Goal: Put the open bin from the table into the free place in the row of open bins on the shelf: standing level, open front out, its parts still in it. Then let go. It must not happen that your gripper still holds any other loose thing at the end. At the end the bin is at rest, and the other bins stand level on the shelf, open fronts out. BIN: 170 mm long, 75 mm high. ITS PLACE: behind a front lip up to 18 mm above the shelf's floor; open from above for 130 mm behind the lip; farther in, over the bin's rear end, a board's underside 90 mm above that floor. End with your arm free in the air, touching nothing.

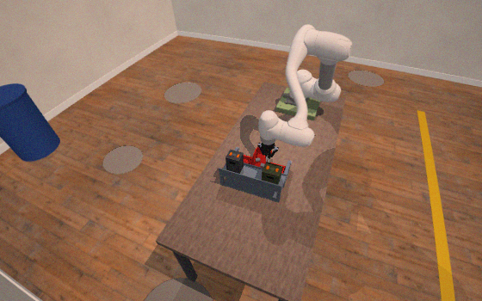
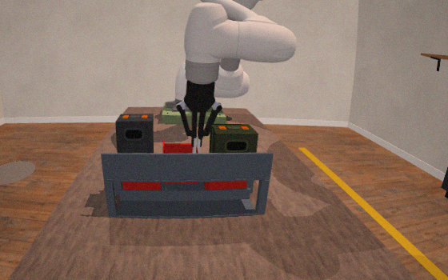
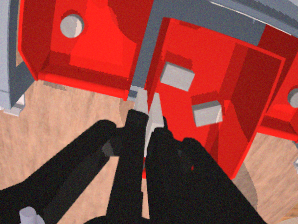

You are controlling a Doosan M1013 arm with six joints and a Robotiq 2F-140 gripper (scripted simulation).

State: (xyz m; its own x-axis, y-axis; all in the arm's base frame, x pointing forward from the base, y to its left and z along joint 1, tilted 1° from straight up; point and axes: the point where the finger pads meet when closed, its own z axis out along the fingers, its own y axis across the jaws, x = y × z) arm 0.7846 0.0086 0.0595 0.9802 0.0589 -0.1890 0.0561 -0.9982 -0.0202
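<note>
The shelf floor lies 11 cm ahead of my hand, 9 cm below it and 4 cm to the right of it. From my hand the other things lie so: shelf back board: 23 cm ahead, 3 cm to the right, 3 cm above; then dark green box: 16 cm ahead, 8 cm to the left, 5 cm above; then black box: 17 cm ahead, 15 cm to the right, 7 cm above.
</note>
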